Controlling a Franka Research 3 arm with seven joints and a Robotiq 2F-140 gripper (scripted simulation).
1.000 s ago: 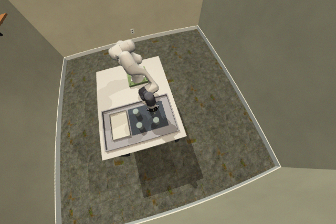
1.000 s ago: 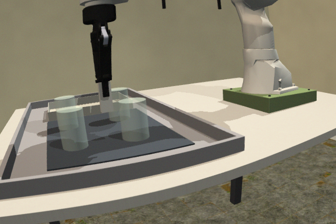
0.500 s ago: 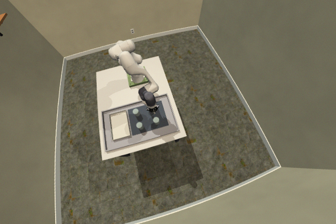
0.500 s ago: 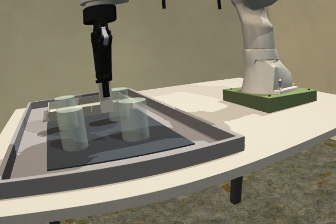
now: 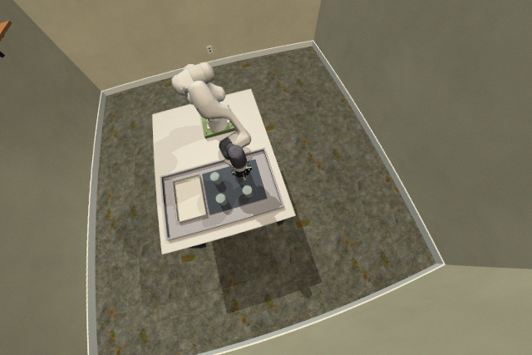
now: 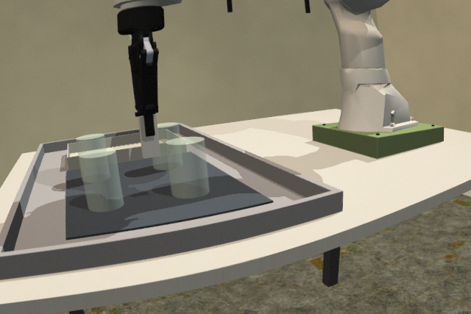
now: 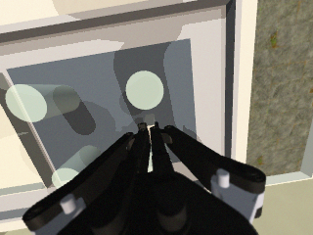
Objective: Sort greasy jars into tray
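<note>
My hand is 100 mm above the dark mat and 90 mm to the left of it. From my hand the other things lie so: cream tray (410 mm to the right, 100 mm below, 20 mm behind).
</note>
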